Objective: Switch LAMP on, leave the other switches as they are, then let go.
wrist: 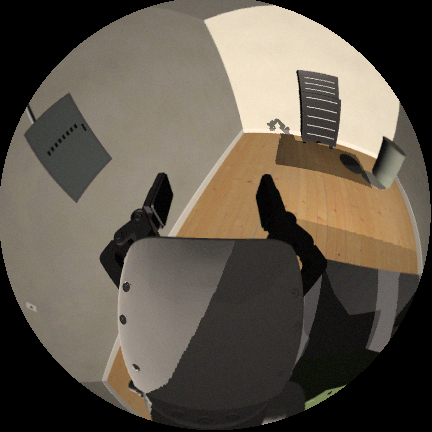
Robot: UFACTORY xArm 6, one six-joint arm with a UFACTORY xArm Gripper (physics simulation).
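My gripper [213, 182] is open, with its two black fingers wide apart and nothing between them. Beyond the fingers show the grey wall, its pale skirting and the wooden floor. The LAMP switch and the other switches cannot be made out in the wrist view, so their positions cannot be told. A dark grey structure [350, 285] with a lighter band shows at the lower right, beside the gripper's body and apart from the fingertips. The gripper's body hides part of it.
A grey wall box [70, 165] with a row of dark slots is at the left. A dark drawer cabinet [320, 112] stands at the far wall. A grey-green bin [388, 162] stands at the right. A green surface [330, 395] shows at the bottom right edge.
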